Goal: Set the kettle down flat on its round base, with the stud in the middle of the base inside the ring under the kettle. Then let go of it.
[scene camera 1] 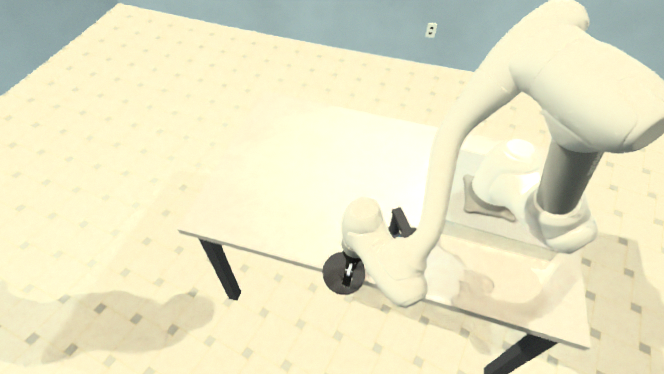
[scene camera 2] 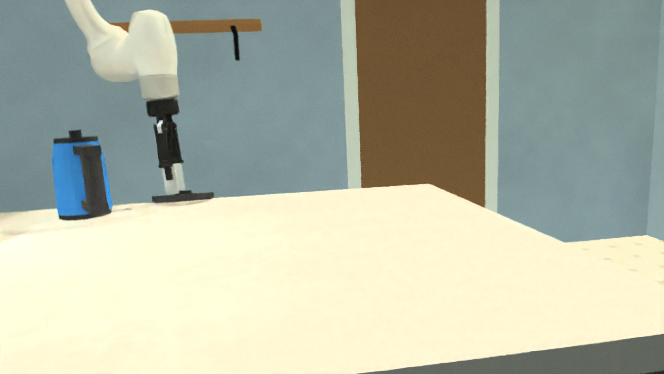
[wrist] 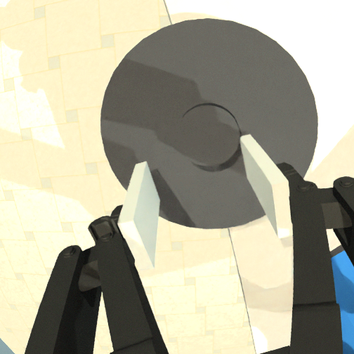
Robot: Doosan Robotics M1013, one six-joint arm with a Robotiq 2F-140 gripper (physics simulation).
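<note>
The blue kettle [scene camera 2: 70,175] [wrist: 345,280] with a black lid stands upright on the table, apart from its base. In scene camera 1 the arm hides its body, and its dark handle [scene camera 1: 400,222] shows. The round dark base [scene camera 1: 331,276] [scene camera 2: 204,195] [wrist: 260,75] lies partly over the table's edge. Its stud [wrist: 210,135] is in the middle. My gripper [scene camera 2: 175,190] [wrist: 197,169] is open and empty, pointing down with its pale fingertips low over the base, on either side of a spot near the stud. The ring under the kettle is hidden.
The pale table [scene camera 1: 240,210] [scene camera 2: 350,280] carries the robot's mount [scene camera 1: 490,212] at its right part in scene camera 1. The table's long edge runs under the base, with the tiled floor [scene camera 1: 125,200] [wrist: 35,150] beyond it. A wooden shelf [scene camera 2: 210,26] is on the wall.
</note>
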